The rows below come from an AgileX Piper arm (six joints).
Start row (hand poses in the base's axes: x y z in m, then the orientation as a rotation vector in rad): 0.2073, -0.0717, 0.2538, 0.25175, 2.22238, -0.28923
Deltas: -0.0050, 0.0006, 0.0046, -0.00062, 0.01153, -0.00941; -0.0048, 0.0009, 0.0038, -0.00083, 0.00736, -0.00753; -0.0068, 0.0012, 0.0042, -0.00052, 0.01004, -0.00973; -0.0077, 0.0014, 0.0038, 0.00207, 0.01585, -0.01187; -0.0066, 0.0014, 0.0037, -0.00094, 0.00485, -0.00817; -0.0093, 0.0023, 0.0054, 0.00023, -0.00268, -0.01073; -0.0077, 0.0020, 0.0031, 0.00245, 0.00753, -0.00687; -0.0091, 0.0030, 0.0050, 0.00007, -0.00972, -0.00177
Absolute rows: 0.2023, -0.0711, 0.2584, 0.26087, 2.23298, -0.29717; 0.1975, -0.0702, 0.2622, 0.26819, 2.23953, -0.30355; 0.1907, -0.0690, 0.2664, 0.27793, 2.24859, -0.31131; 0.1830, -0.0676, 0.2702, 0.29094, 2.26371, -0.31852; 0.1764, -0.0662, 0.2739, 0.29930, 2.26761, -0.32487; 0.1671, -0.0639, 0.2793, 0.31194, 2.26412, -0.32960; 0.1594, -0.0619, 0.2824, 0.32031, 2.27146, -0.33212; 0.1503, -0.0589, 0.2874, 0.32333, 2.26178, -0.33072
